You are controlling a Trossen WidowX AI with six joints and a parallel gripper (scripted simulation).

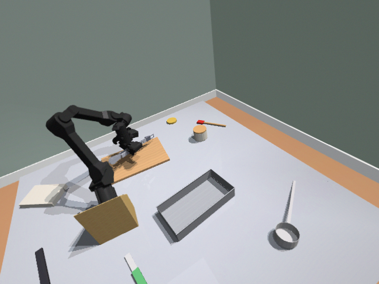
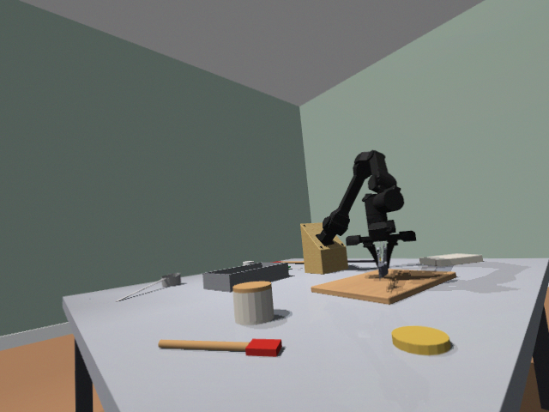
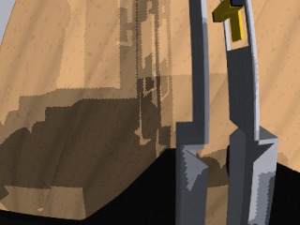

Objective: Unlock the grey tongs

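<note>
Now: gripper tip 4 cm above the wooden board. Also, from my gripper tip: yellow lock piece 5 cm ahead, 2 cm to the left, 2 cm above; then lidded canister 41 cm ahead, 6 cm to the right, 1 cm below; then yellow disc 34 cm ahead, 24 cm to the left, 4 cm below.
</note>
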